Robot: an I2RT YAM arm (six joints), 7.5 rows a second.
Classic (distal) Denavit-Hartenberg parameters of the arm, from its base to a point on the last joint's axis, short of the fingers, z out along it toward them. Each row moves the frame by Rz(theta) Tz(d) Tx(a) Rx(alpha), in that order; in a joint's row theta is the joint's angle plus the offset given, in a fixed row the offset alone. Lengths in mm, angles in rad.
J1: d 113.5, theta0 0, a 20, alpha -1.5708
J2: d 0, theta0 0, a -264, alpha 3.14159
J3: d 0, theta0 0.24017, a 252.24, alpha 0
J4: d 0, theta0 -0.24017, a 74, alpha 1.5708
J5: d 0, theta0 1.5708, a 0, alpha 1.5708
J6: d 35.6, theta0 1.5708, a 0, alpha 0
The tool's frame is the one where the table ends.
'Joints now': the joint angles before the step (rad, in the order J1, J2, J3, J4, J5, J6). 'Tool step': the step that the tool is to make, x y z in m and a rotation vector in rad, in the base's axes. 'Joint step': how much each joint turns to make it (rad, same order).
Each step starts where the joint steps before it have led.
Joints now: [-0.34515, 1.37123, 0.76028, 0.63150, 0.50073, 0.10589]
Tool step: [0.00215, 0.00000, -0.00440, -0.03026, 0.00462, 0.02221]
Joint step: [0.00000, 0.01854, -0.01401, 0.05406, -0.02314, -0.03322]
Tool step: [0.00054, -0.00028, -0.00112, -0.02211, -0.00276, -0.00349]
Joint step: [-0.00001, 0.00912, -0.00688, 0.03648, 0.00243, -0.02256]
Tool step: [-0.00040, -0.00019, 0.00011, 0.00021, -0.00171, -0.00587]
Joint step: [-0.00046, -0.00082, -0.00075, 0.00125, 0.00545, 0.00049]
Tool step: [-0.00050, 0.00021, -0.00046, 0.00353, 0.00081, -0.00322]
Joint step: [0.00049, -0.00194, -0.00196, -0.00343, 0.00389, 0.00318]
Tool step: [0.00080, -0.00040, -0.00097, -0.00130, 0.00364, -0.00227]
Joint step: [-0.00014, 0.00530, 0.00079, 0.00290, 0.00198, -0.00292]
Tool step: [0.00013, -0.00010, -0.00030, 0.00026, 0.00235, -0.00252]
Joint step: [0.00010, 0.00095, 0.00036, -0.00132, 0.00258, -0.00080]
